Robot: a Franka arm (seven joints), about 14 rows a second.
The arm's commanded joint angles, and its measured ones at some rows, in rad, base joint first. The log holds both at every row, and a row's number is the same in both.
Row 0, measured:
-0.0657, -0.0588, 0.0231, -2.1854, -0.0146, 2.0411, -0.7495
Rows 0 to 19, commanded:
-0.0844, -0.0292, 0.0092, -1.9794, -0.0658, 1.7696, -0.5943
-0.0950, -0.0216, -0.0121, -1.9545, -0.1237, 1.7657, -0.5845
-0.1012, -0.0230, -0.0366, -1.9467, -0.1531, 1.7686, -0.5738
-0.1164, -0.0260, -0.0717, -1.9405, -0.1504, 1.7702, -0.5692
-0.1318, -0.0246, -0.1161, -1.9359, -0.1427, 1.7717, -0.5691
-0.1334, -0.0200, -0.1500, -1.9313, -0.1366, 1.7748, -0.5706
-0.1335, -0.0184, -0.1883, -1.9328, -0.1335, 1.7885, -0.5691
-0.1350, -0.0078, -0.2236, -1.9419, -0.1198, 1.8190, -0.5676
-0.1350, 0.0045, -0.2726, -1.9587, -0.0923, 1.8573, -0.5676
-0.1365, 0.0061, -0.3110, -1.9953, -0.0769, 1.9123, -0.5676
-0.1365, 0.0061, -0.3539, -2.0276, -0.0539, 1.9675, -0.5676
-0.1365, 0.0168, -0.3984, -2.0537, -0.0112, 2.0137, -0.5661
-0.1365, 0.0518, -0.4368, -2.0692, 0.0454, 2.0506, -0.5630
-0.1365, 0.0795, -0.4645, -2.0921, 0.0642, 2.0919, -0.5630
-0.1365, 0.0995, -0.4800, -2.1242, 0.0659, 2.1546, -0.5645
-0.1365, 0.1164, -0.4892, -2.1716, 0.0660, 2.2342, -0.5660
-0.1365, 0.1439, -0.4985, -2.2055, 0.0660, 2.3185, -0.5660
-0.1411, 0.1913, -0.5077, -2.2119, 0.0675, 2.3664, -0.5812
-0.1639, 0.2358, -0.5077, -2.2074, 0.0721, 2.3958, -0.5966
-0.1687, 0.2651, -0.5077, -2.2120, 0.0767, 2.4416, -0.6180
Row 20, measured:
-0.1514, 0.2003, -0.5027, -2.2179, 0.0497, 2.3734, -0.5849
